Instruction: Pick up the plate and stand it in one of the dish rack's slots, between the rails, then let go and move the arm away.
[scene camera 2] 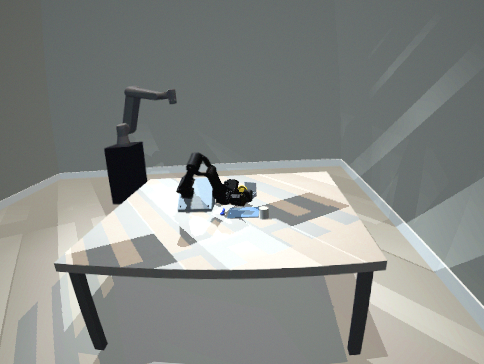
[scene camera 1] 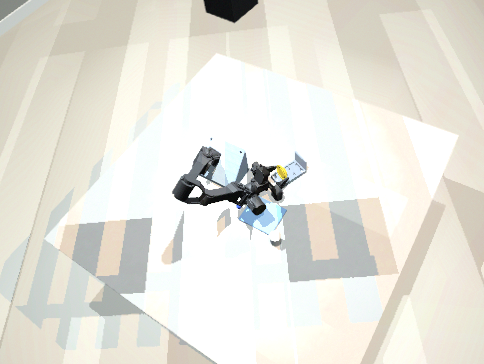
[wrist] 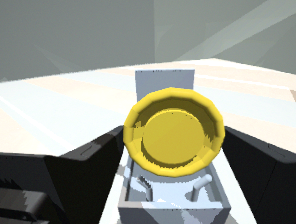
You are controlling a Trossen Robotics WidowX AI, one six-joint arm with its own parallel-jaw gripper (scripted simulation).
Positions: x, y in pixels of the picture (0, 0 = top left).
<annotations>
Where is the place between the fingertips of my gripper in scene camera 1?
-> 283, 171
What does my gripper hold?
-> A plate.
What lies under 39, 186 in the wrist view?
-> My gripper.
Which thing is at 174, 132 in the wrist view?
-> A plate.
</annotations>
